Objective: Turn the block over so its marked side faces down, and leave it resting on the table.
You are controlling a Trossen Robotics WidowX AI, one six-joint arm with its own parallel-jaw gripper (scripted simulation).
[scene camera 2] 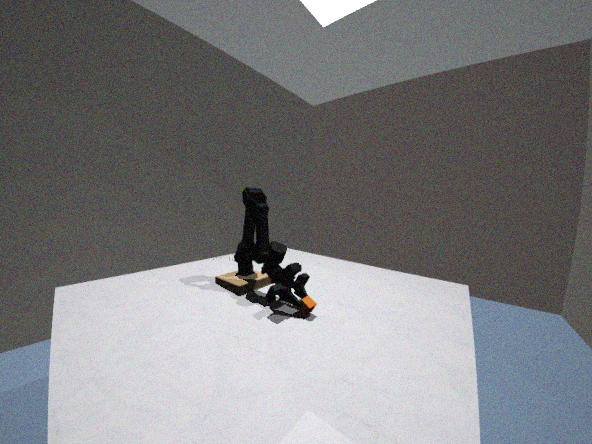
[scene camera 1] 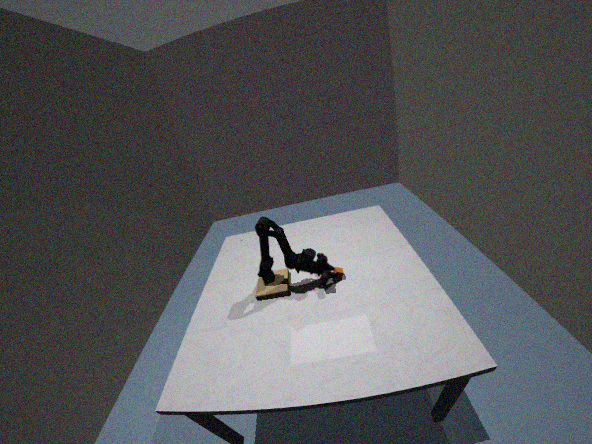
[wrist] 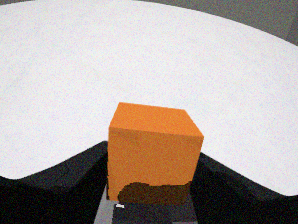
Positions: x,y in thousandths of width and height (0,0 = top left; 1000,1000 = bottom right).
My gripper (scene camera 2: 516,686) carries an orange block (wrist: 512,685).
My gripper shows as well in the wrist view (wrist: 505,690).
